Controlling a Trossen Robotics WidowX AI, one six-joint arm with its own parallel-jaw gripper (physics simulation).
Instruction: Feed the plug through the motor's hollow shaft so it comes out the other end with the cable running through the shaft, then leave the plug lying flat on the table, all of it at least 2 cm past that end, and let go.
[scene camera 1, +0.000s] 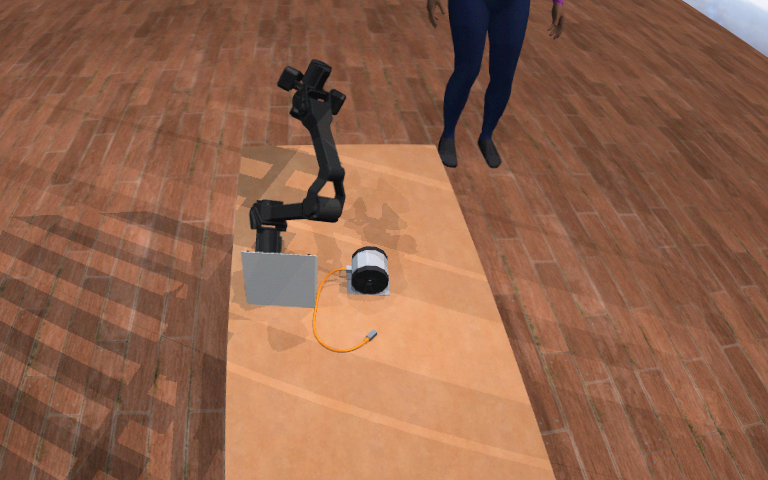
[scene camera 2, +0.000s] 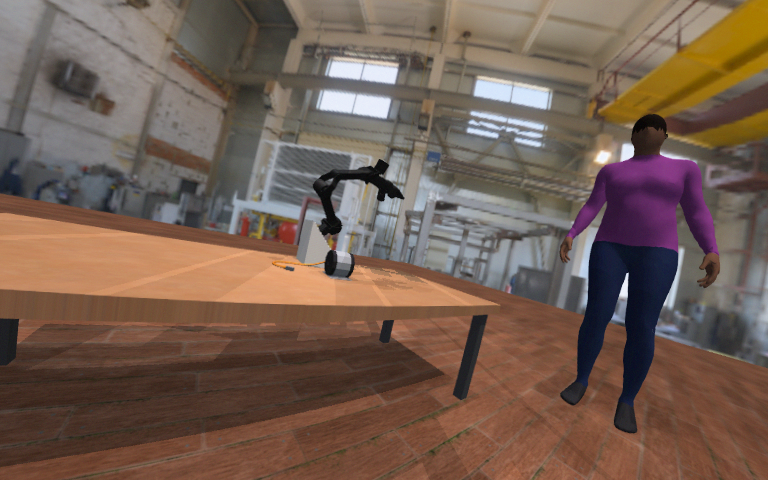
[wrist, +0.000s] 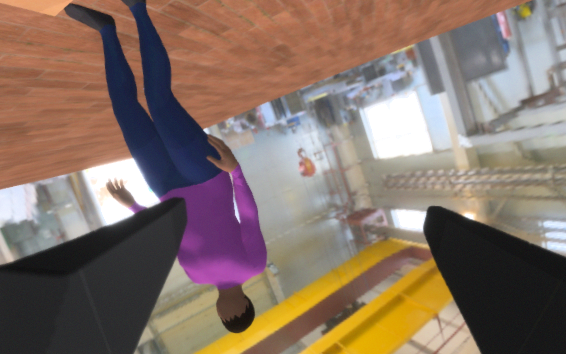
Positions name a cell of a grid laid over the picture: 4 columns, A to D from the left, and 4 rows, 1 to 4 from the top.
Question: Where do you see my gripper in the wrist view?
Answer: C3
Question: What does my gripper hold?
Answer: Nothing.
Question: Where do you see my gripper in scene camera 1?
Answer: B1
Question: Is my gripper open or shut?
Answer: Open.
